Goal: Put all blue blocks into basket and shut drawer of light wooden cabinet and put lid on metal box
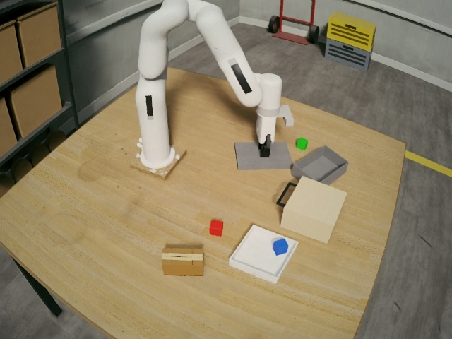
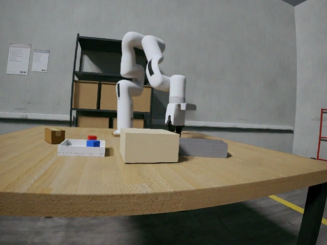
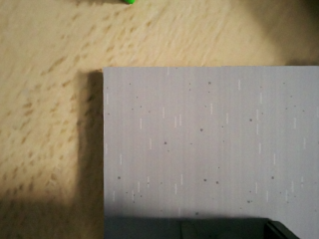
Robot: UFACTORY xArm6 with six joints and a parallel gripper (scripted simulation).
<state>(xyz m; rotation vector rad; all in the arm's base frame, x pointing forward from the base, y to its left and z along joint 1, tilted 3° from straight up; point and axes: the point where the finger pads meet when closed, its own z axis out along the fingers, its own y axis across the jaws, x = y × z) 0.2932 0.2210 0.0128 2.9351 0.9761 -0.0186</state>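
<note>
My hand is 3 cm above the grey lid. Round my hand: red block (37 cm to the right, 5 cm ahead, 2 cm below); then metal box (21 cm ahead, 4 cm to the left, 1 cm below); then light wooden cabinet (27 cm ahead, 17 cm to the right).
</note>
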